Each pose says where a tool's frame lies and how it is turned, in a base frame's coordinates. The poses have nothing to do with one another.
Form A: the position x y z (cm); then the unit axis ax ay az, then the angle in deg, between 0 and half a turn.
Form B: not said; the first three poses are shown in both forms.
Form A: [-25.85 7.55 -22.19 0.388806 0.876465 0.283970 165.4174]
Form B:
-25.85 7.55 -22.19
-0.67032 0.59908 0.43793
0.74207 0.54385 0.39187
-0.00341 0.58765 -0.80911

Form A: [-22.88 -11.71 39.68 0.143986 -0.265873 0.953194 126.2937]
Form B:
-22.88 -11.71 39.68
-0.55892 -0.82921 0.00419
0.70733 -0.47939 -0.51949
0.43278 -0.28739 0.85447

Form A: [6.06 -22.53 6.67 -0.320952 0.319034 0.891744 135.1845]
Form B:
6.06 -22.53 6.67
-0.53330 -0.80356 -0.26437
0.45349 -0.53539 0.71253
-0.71410 0.26010 0.64993

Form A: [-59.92 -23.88 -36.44 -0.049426 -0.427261 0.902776 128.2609]
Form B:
-59.92 -23.88 -36.44
-0.61529 -0.67466 -0.40774
0.74305 -0.32365 -0.58577
0.26323 -0.66339 0.70045

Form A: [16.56 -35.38 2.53 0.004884 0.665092 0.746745 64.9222]
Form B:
16.56 -35.38 2.53
0.42386 -0.67448 0.60450
0.67822 0.67871 0.28172
-0.60029 0.29057 0.74513

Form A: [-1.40 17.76 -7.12 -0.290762 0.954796 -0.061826 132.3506]
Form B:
-1.40 17.76 -7.12
-0.53217 -0.41895 0.73572
-0.51033 0.85211 0.11609
-0.67554 -0.31368 -0.66727

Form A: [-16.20 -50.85 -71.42 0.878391 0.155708 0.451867 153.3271]
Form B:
-16.20 -50.85 -71.42
0.56745 0.05615 0.82149
0.46183 -0.84767 -0.26108
0.68170 0.52754 -0.50694

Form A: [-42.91 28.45 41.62 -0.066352 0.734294 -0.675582 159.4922]
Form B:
-42.91 28.45 41.62
-0.92810 0.14232 0.34406
-0.33104 0.10758 -0.93747
-0.17044 -0.98396 -0.05273

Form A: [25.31 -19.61 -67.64 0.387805 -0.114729 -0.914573 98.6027]
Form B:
25.31 -19.61 -67.64
0.02331 0.85314 -0.52117
-0.95543 -0.13445 -0.26282
-0.29429 0.50407 0.81198

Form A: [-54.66 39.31 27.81 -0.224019 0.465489 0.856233 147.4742]
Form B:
-54.66 39.31 27.81
-0.75065 -0.65258 -0.10326
0.26818 -0.44378 0.85507
-0.60382 0.61417 0.50813

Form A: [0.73 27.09 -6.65 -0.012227 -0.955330 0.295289 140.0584]
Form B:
0.73 27.09 -6.65
-0.76644 -0.16894 -0.61971
0.21021 0.84569 -0.49053
0.60695 -0.50623 -0.61265

